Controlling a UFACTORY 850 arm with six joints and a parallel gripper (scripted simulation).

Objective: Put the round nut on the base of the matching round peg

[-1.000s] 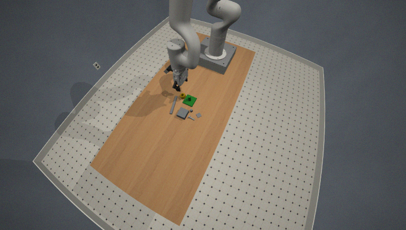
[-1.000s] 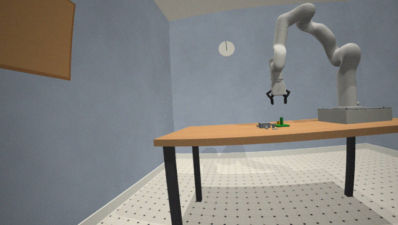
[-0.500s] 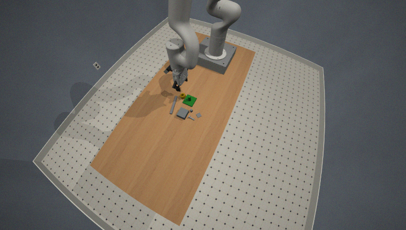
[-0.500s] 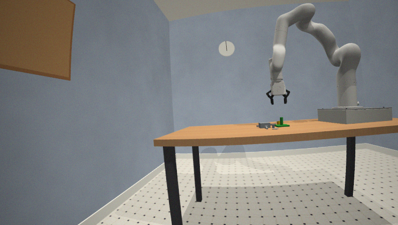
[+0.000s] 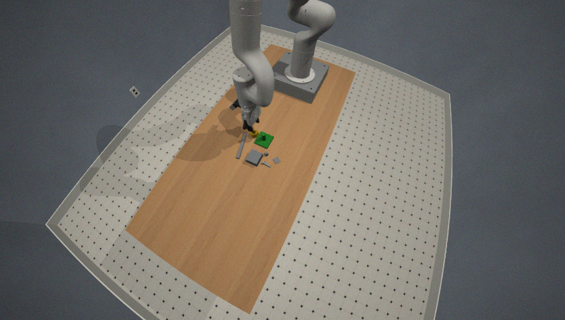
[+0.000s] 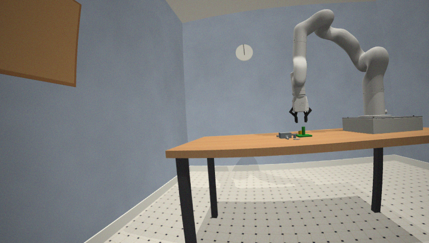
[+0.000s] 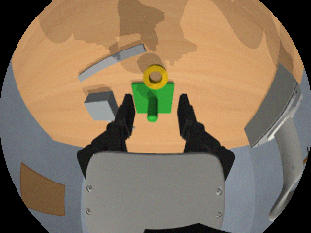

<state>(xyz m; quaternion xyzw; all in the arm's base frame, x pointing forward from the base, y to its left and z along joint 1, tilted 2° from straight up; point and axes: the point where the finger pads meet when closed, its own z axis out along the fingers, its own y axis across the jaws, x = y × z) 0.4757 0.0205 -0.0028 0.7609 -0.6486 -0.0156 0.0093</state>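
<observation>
My hand is 10 cm short of the long grey bar, 10 cm above it and 1 cm to the left of it. Round my hand: grey block (11 cm ahead, 9 cm to the left, 9 cm below); then small grey bolt (15 cm to the left, 10 cm ahead, 9 cm below); then small grey plate (18 cm to the left, 10 cm below, 6 cm ahead).
</observation>
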